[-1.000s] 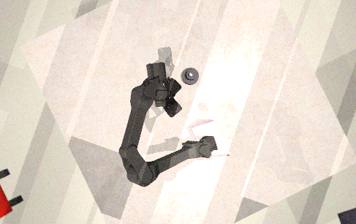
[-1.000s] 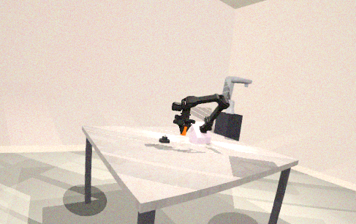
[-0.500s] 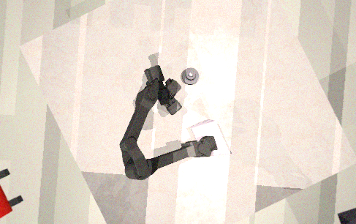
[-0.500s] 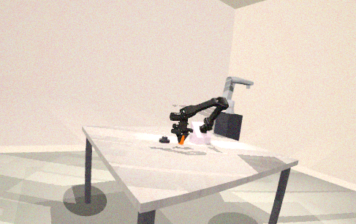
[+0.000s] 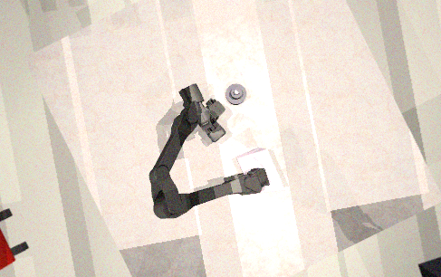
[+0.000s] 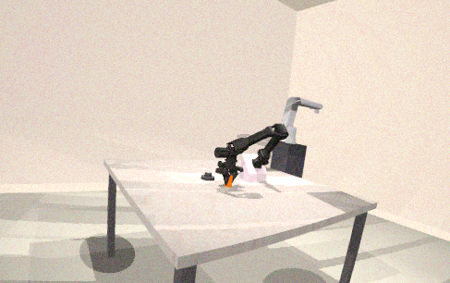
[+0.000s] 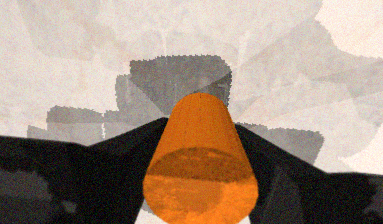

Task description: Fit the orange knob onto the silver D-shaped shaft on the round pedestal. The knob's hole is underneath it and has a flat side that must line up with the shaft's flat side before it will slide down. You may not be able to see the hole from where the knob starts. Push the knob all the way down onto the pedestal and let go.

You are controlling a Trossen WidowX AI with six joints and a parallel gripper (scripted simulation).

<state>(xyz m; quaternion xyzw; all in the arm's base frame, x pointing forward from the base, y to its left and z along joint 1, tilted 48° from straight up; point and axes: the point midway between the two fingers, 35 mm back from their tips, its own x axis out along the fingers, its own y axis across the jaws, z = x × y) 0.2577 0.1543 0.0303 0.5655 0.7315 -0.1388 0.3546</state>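
Right now my gripper tip is 30 mm below the orange knob. Also, from my gripper tip: dark round pedestal: 60 mm ahead, 150 mm to the right, 20 mm above.
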